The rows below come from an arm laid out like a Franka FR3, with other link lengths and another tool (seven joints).
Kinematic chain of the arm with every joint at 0, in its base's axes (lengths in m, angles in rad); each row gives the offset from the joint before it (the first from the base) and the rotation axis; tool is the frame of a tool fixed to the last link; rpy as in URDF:
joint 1: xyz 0 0 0.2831 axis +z
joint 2: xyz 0 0 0 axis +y
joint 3: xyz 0 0 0.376 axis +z
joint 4: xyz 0.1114 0 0 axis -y
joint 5: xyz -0.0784 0 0.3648 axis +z
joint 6: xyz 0 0 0 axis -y
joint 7: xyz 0.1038 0 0 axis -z
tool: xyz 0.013 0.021 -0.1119 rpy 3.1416 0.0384 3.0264
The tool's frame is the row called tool.
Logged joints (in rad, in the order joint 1, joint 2, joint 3, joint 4, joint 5, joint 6, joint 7), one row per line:
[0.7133 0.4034 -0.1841 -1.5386 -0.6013 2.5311 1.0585]
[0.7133 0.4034 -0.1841 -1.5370 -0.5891 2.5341 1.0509]
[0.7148 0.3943 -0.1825 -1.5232 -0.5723 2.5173 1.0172]
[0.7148 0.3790 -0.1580 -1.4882 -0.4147 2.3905 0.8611]
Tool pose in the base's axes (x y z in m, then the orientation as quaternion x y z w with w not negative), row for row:
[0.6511 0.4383 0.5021 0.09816 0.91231 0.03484 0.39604]
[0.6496 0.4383 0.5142 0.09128 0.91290 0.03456 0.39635]
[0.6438 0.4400 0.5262 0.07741 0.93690 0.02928 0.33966]
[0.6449 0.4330 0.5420 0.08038 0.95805 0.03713 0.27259]
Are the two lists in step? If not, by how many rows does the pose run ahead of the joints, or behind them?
The pose runs 1 row ahead of the joints: the pose in row i belongs to the joints in row i + 1.
